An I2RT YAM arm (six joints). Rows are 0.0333 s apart.
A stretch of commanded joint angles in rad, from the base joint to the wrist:
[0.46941, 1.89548, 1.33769, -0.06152, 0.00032, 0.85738]
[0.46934, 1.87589, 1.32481, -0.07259, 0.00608, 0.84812]
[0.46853, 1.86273, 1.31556, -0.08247, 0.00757, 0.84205]
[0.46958, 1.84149, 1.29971, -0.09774, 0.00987, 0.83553]
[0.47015, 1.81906, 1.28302, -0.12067, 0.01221, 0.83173]
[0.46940, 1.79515, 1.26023, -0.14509, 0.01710, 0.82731]
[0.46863, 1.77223, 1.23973, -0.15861, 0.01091, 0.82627]
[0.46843, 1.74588, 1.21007, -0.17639, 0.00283, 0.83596]
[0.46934, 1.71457, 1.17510, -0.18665, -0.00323, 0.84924]
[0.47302, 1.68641, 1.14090, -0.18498, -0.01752, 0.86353]
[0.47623, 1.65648, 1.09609, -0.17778, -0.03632, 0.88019]
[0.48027, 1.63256, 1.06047, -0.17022, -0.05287, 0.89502]
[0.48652, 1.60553, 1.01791, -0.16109, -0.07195, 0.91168]
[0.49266, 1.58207, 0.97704, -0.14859, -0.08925, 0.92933]
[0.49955, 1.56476, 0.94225, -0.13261, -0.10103, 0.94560]
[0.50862, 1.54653, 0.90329, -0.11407, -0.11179, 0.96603]
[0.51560, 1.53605, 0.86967, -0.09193, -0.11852, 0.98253]
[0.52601, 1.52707, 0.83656, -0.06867, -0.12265, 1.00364]
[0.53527, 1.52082, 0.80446, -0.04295, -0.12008, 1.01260]
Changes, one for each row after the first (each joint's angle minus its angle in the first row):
[-0.00007, -0.01959, -0.01288, -0.01107, 0.00576, -0.00926]
[-0.00088, -0.03275, -0.02213, -0.02095, 0.00725, -0.01533]
[0.00017, -0.05399, -0.03798, -0.03622, 0.00955, -0.02185]
[0.00074, -0.07642, -0.05467, -0.05915, 0.01189, -0.02565]
[-0.00001, -0.10033, -0.07746, -0.08357, 0.01678, -0.03007]
[-0.00078, -0.12325, -0.09796, -0.09709, 0.01059, -0.03111]
[-0.00098, -0.14960, -0.12762, -0.11487, 0.00251, -0.02142]
[-0.00007, -0.18091, -0.16259, -0.12513, -0.00355, -0.00814]
[0.00361, -0.20907, -0.19679, -0.12346, -0.01784, 0.00615]
[0.00682, -0.23900, -0.24160, -0.11626, -0.03664, 0.02281]
[0.01086, -0.26292, -0.27722, -0.10870, -0.05319, 0.03764]
[0.01711, -0.28995, -0.31978, -0.09957, -0.07227, 0.05430]
[0.02325, -0.31341, -0.36065, -0.08707, -0.08957, 0.07195]
[0.03014, -0.33072, -0.39544, -0.07109, -0.10135, 0.08822]
[0.03921, -0.34895, -0.43440, -0.05255, -0.11211, 0.10865]
[0.04619, -0.35943, -0.46802, -0.03041, -0.11884, 0.12515]
[0.05660, -0.36841, -0.50113, -0.00715, -0.12297, 0.14626]
[0.06586, -0.37466, -0.53323, 0.01857, -0.12040, 0.15522]

